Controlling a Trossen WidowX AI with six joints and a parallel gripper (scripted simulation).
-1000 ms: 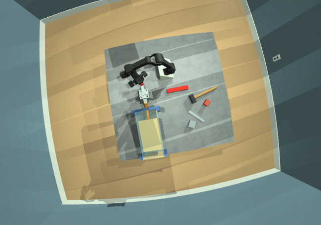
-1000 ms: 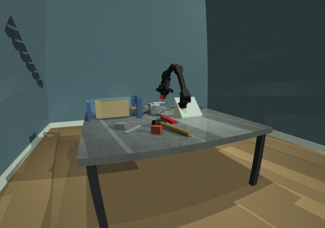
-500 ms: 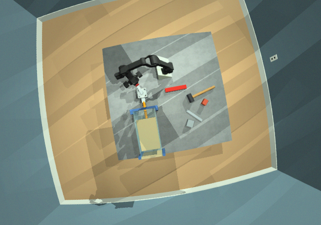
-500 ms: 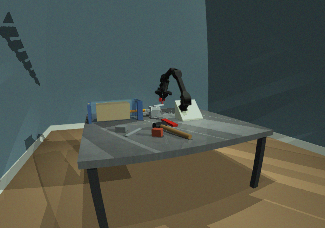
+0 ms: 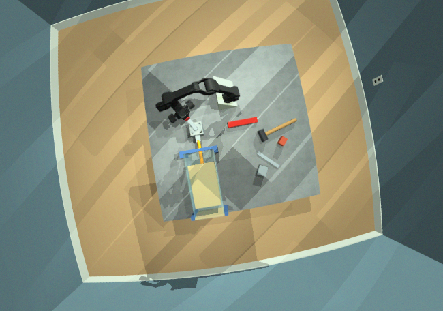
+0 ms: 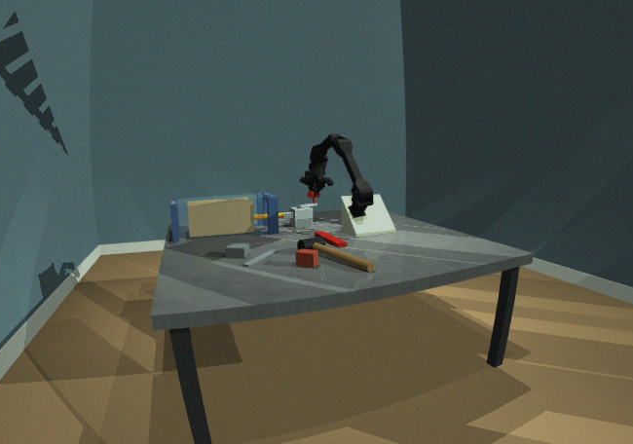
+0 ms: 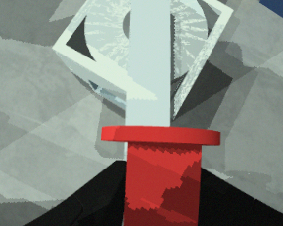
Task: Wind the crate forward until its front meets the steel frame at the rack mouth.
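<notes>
Now: the red spool-shaped handle grip 1 cm behind my gripper tip. Round my gripper tip: winch handle (3 cm below, 2 cm ahead, 1 cm to the left); then grey winch (10 cm below, 6 cm ahead, 3 cm to the left); then red flat bar (39 cm to the left, 13 cm below, 12 cm ahead).
</notes>
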